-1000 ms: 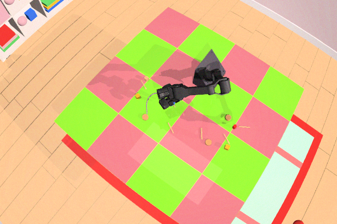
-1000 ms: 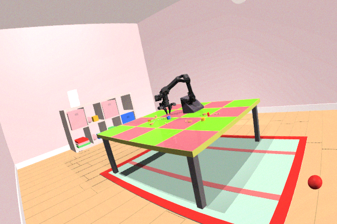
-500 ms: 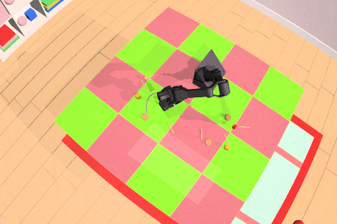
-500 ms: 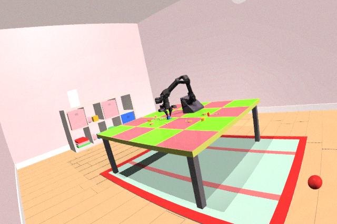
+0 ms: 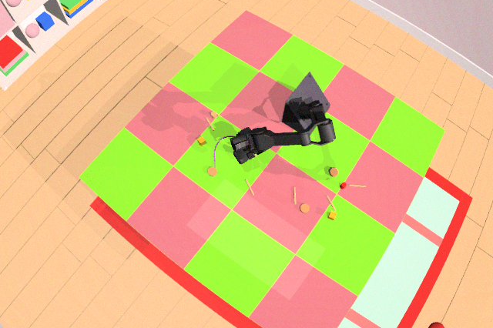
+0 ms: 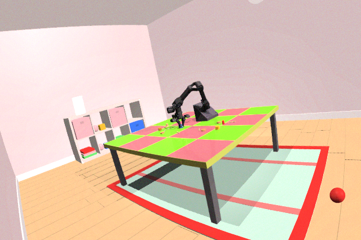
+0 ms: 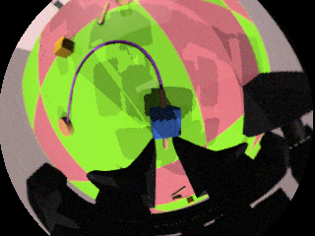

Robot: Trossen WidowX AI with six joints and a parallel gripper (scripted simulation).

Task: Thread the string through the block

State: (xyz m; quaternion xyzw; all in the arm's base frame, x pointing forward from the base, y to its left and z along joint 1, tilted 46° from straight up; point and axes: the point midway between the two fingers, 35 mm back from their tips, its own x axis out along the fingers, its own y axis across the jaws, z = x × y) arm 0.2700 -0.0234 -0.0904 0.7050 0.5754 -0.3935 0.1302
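Now: gripper tip 10 mm past the blue block and 30 mm to the left of it. The rest, counted from my gripper tip: round wooden button (160 mm ahead, 110 mm to the right, 10 mm below); then red bead (100 mm behind, 400 mm to the left); then wooden block (60 mm behind, 260 mm to the right).
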